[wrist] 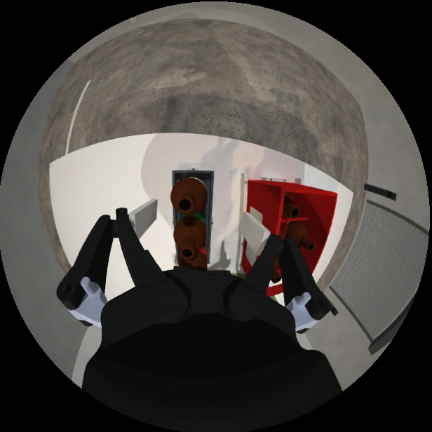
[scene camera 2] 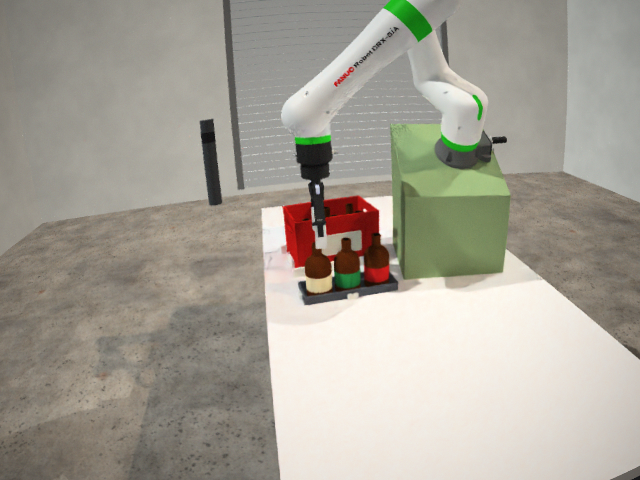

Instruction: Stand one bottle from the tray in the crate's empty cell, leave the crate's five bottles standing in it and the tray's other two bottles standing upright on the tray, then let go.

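Where they show: gripper, between the fingertips: (scene camera 2: 319,238); arm's base, origin of its link: (scene camera 2: 456,153).
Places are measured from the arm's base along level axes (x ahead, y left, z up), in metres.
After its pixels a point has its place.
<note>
Three brown bottles stand upright on the dark tray (scene camera 2: 320,298) @[x 0.478, y 0.220, z -0.342 m] (wrist: 209,200): one with a cream label (scene camera 2: 318,271) @[x 0.478, y 0.209, z -0.264 m] (wrist: 196,190), one with a green label (scene camera 2: 346,266) @[x 0.400, y 0.197, z -0.263 m] (wrist: 190,231) and one with a red label (scene camera 2: 376,260) @[x 0.313, y 0.181, z -0.261 m] (wrist: 192,262). My gripper (scene camera 2: 320,240) @[x 0.466, y 0.148, z -0.194 m] (wrist: 199,214) is open and empty, pointing down. In the scene view its tips show just over the cream-label bottle's neck; in the wrist view the bottle row lies between the spread pads. The red crate (scene camera 2: 299,241) @[x 0.521, y 0.032, z -0.243 m] (wrist: 266,196) holds brown bottles, partly hidden by its walls and a finger; its empty cell cannot be made out.
The crate stands close behind the tray on the white table (scene camera 2: 413,372) @[x 0.305, y 0.569, z -0.357 m] (wrist: 100,180). A green block (scene camera 2: 452,232) @[x 0.071, y 0.151, z -0.210 m] carries the arm's base to the right of the crate. A dark post (scene camera 2: 210,165) (wrist: 380,192) shows at the far left in the scene view.
</note>
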